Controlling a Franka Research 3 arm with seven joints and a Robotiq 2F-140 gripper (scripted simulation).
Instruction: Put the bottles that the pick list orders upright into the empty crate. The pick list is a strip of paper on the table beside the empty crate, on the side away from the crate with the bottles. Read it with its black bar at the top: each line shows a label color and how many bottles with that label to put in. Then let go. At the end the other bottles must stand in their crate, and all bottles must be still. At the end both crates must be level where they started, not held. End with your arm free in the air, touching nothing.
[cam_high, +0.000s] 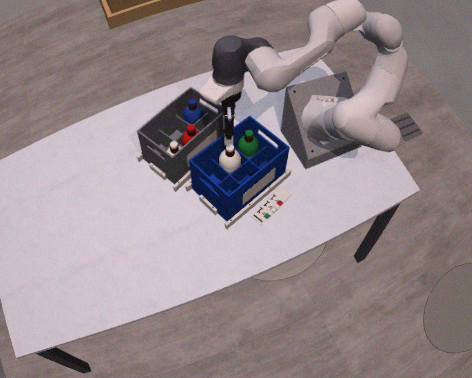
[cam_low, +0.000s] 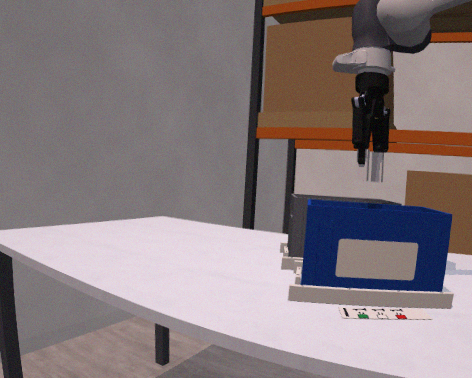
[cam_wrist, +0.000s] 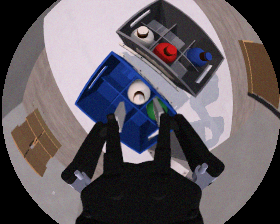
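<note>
My hand is 90 mm short of the red bottle, 130 mm to the left of it and 170 mm above it. Also, from my hand: green bottle (90 mm behind, 30 mm to the right, 170 mm below); then grey crate (110 mm ahead, 160 mm to the right, 170 mm below); then blue crate (20 mm behind, 40 mm to the left, 170 mm below).
</note>
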